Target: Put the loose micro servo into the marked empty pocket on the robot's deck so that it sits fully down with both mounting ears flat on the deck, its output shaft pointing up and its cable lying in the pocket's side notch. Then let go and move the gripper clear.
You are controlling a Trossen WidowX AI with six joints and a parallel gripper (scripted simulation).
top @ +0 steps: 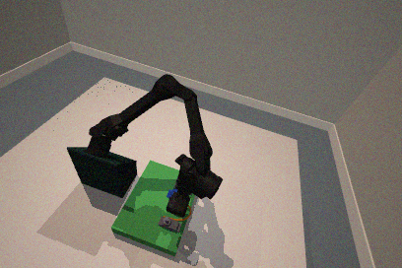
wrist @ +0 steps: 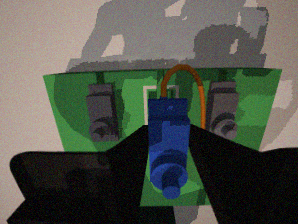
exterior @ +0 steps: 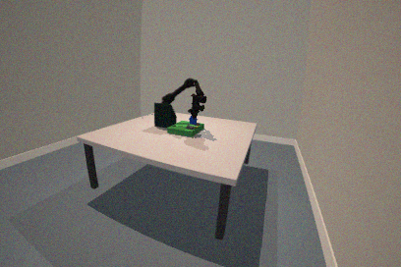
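My gripper tip is 12 cm past the green deck, 10 cm above it and 1 cm to the left of it.
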